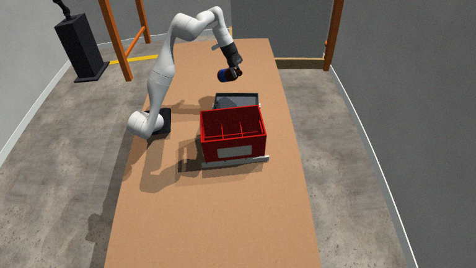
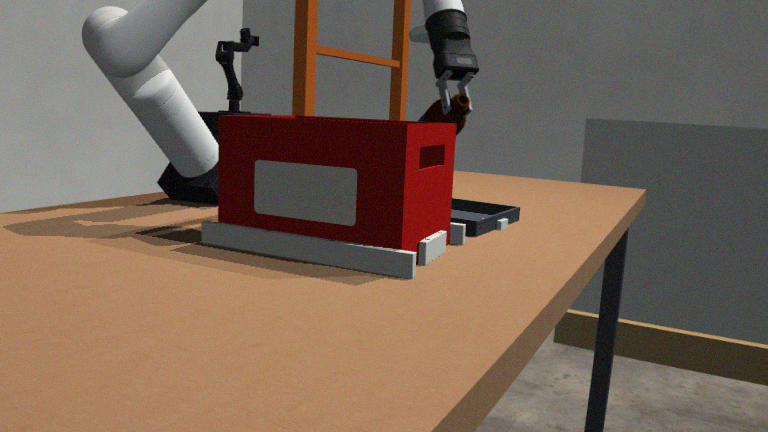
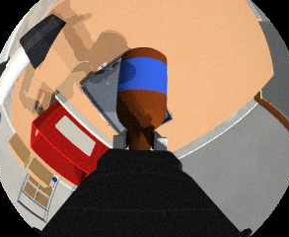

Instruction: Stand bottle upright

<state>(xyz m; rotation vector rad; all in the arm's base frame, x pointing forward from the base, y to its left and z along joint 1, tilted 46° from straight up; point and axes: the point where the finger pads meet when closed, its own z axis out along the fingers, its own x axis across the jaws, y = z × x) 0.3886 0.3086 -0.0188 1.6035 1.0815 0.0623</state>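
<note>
The brown bottle lies 3 cm below my hand, 3 cm behind it and 2 cm to the left of it. Round my hand: dark grey tray 19 cm below, 5 cm to the right, 1 cm behind; red crate 32 cm to the right, 12 cm below, 2 cm behind.
</note>
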